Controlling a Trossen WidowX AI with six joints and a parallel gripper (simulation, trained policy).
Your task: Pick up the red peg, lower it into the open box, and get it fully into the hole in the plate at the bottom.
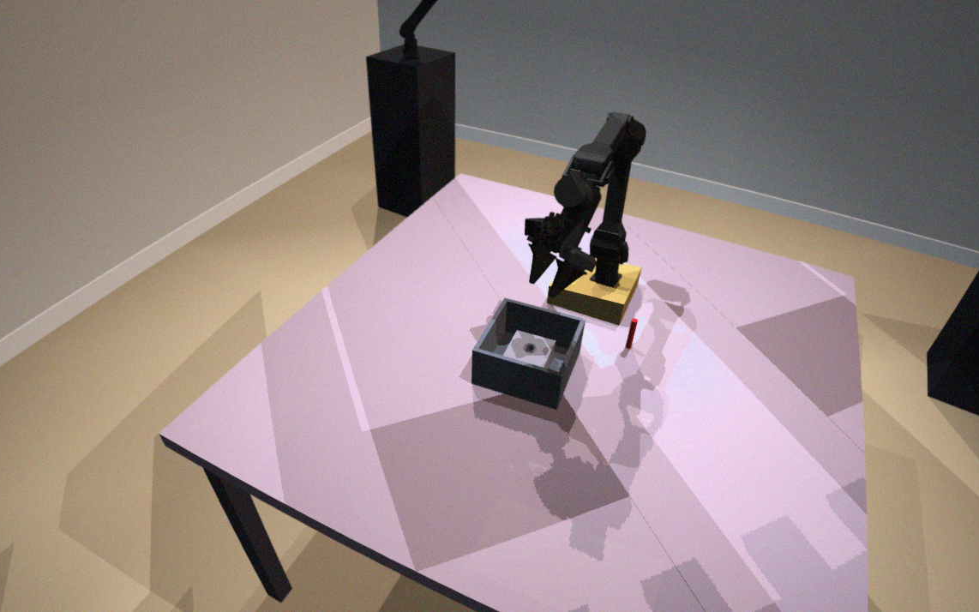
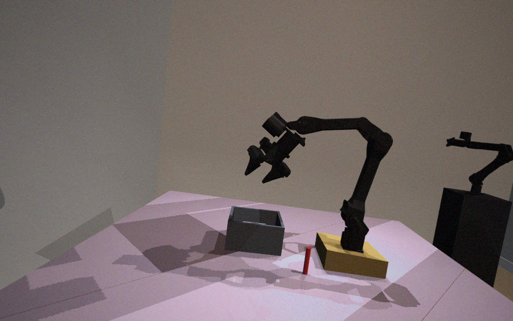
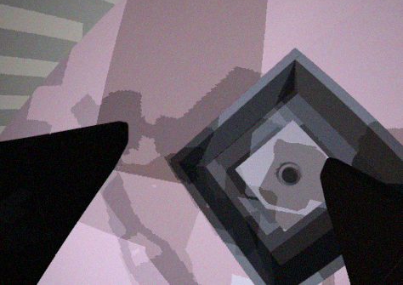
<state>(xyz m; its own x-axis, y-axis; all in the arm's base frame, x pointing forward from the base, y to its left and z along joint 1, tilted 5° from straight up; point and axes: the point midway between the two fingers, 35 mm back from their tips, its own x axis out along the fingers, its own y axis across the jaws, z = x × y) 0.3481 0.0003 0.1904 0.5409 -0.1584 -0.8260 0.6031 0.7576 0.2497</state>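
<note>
Right now my gripper tip is 210 mm past the red peg, 200 mm above it and 140 mm to the right of it. From my gripper tip the other things lie so: light grey plate (190 mm below, 20 mm to the right, 20 mm behind); then dark grey box (210 mm below, 20 mm to the right, 20 mm behind).
</note>
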